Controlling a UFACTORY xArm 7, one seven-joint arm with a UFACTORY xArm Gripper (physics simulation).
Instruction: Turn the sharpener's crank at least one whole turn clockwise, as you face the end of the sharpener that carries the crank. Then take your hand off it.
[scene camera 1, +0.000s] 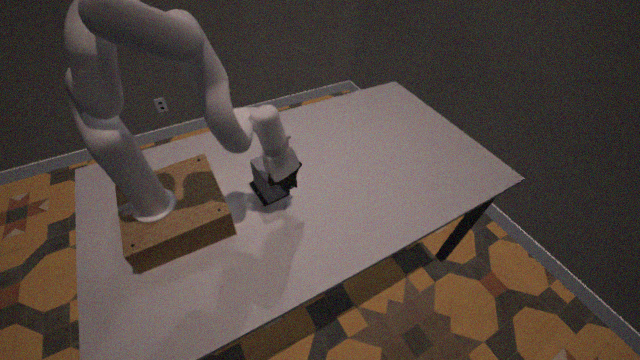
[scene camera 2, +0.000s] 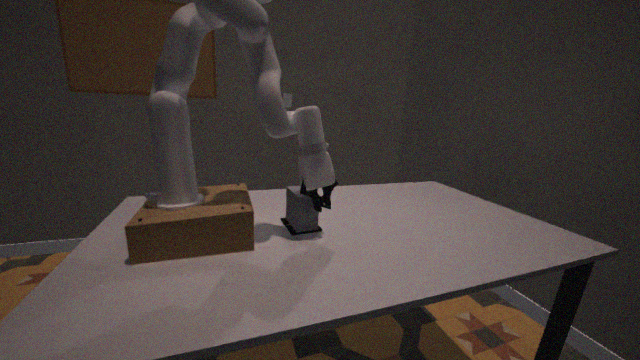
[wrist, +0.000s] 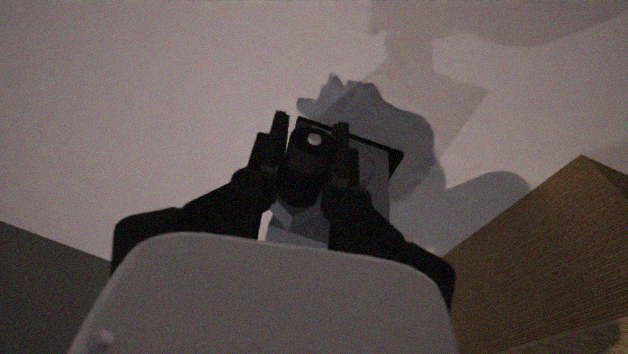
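Seen in the pictures: gripper, between the fingertips: (scene camera 1: 290, 187) (scene camera 2: 323, 209) (wrist: 308, 137); arm's base, origin of its link: (scene camera 1: 155, 206) (scene camera 2: 181, 202).
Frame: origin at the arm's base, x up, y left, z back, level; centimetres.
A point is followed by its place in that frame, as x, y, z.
The sharpener (scene camera 1: 274, 194) {-2.7, -8.4, -35.9} (scene camera 2: 300, 212) {-3.0, -6.3, -34.6} (wrist: 375, 172) {-6.0, -6.3, -34.6} is a grey box on a thin black base plate, upright on the table beside the wooden block. Its crank's black round knob (wrist: 301, 175) {2.5, -10.3, -40.4}, with a pale spot on its end, sticks out from the crank end and shows in the wrist view. My gripper (scene camera 1: 289, 182) {-1.1, -10.0, -40.7} (scene camera 2: 323, 204) {-1.1, -10.0, -40.7} (wrist: 308, 137) {-1.1, -10.0, -40.7} points down at the crank end, with one black finger on each side of the knob. It is shut on the knob. The crank's arm is hidden behind the knob and fingers, and the gripper covers the crank in both scene views.
The white table (scene camera 1: 400, 165) {-10.6, -10.9, -90.3} (scene camera 2: 425, 235) {-10.6, -16.0, -75.7} carries a thick wooden block (scene camera 1: 185, 242) {-4.2, -13.6, -5.1} (scene camera 2: 190, 237) {-4.7, -13.6, -3.9} (wrist: 545, 250) {-4.8, -7.1, -19.7} left of the sharpener, with the arm's base bolted on it. The arm arches over from the block. The gripper's and arm's shadows fall across the table.
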